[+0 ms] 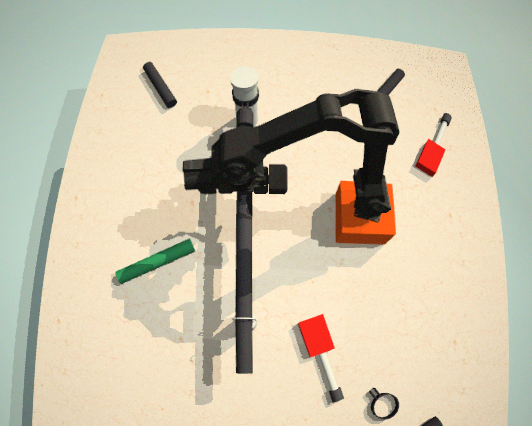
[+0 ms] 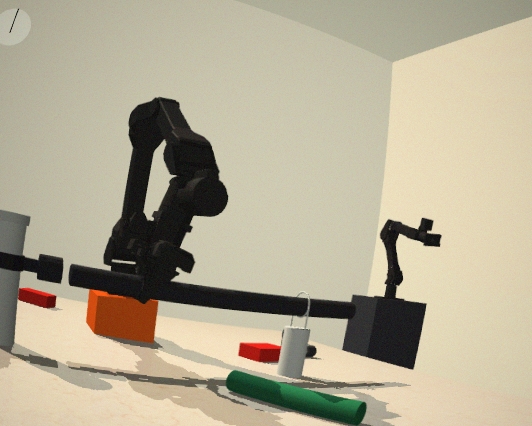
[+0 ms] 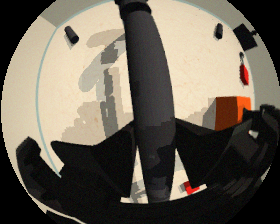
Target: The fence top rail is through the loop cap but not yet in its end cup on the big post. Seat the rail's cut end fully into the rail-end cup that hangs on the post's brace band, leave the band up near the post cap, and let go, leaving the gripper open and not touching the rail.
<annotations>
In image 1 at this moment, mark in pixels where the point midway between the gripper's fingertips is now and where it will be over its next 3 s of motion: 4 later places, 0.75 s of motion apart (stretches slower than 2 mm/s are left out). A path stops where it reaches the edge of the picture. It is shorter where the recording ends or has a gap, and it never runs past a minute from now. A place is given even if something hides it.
My gripper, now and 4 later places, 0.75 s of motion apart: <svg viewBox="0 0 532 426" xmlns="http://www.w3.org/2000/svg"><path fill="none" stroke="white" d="M245 184L244 177L244 176L245 171L245 165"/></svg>
</annotations>
